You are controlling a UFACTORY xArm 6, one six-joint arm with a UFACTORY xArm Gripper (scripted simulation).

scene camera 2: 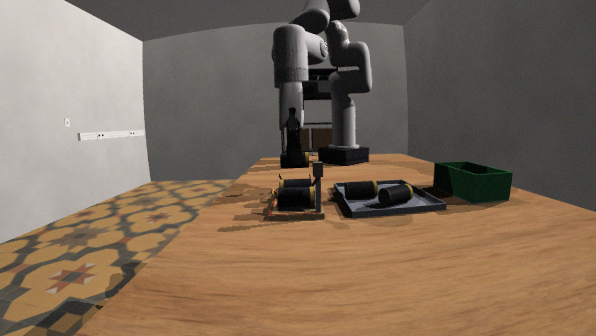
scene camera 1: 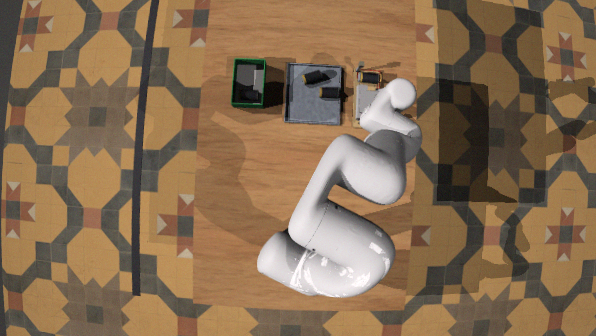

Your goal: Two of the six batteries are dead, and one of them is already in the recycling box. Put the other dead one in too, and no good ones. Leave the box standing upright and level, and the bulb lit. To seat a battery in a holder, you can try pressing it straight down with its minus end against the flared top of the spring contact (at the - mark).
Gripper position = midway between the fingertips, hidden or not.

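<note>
Green recycling box (scene camera 2: 481, 184). The box (scene camera 1: 248, 74) too. Grey tray (scene camera 1: 302, 103). Also the tray (scene camera 2: 361, 207). Black battery (scene camera 2: 294, 196). The gripper (scene camera 2: 294, 162).
</note>
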